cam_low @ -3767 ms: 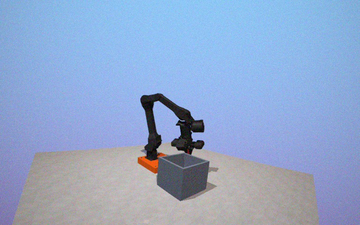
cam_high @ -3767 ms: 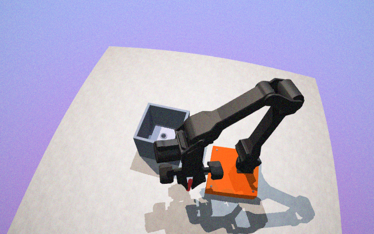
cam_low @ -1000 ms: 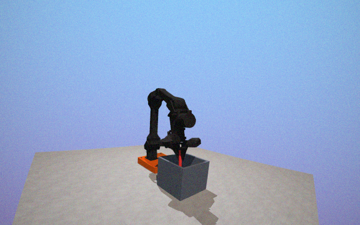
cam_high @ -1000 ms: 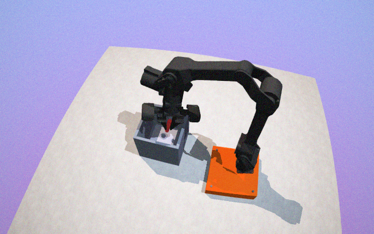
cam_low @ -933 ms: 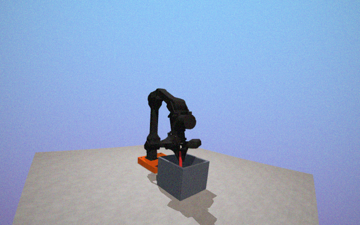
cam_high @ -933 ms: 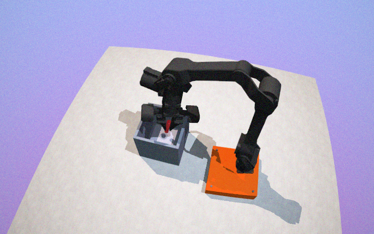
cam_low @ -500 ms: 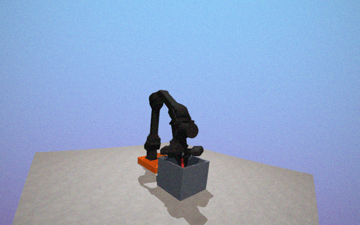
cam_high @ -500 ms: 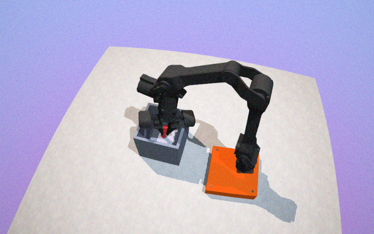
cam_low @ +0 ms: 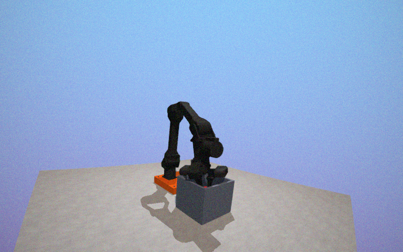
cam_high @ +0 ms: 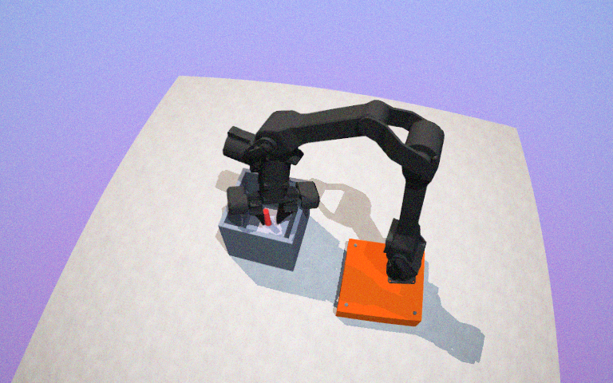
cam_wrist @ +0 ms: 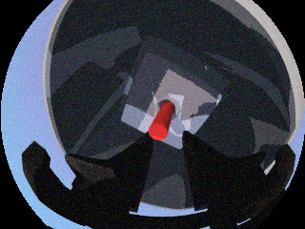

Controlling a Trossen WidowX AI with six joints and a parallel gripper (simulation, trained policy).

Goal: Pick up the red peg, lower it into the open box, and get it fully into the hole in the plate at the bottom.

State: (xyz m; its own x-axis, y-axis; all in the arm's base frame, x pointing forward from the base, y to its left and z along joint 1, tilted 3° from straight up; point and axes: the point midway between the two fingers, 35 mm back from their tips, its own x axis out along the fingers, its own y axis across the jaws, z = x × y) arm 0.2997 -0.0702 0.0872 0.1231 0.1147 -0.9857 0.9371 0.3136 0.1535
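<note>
Right now the red peg is 1 cm ahead of my gripper tip, 1 cm to the right of it and 1 cm below it. Round my gripper tip: pale plate (1 cm ahead, 1 cm to the right, 3 cm below).
</note>
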